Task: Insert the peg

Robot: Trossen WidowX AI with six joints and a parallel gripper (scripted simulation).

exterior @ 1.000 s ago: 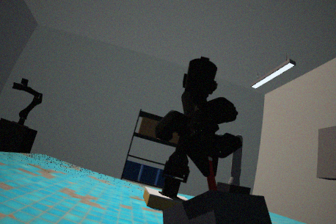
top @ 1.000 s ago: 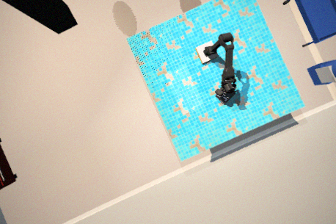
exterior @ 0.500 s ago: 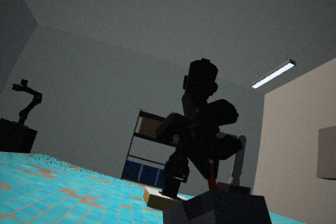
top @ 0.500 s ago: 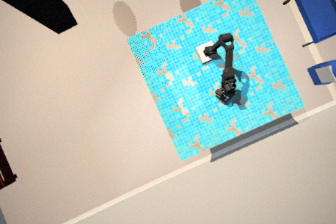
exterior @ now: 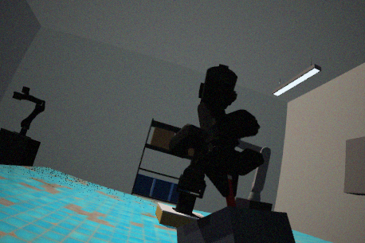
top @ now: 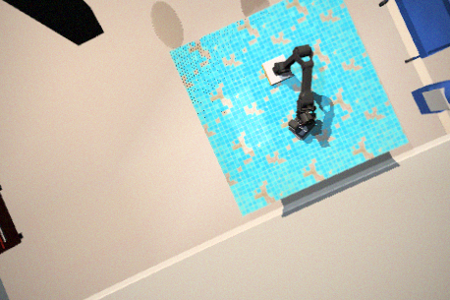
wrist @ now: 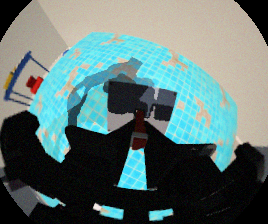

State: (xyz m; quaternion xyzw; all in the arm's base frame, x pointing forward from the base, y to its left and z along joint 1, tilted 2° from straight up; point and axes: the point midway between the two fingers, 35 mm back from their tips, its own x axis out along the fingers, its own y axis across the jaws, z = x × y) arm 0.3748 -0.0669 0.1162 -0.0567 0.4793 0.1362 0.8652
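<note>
Right now the grey sloped panel is 3 cm ahead of my gripper tip, 1 cm to the left of it and 6 cm below it. Round my gripper tip: red peg 1 cm behind, 1 cm above.
</note>
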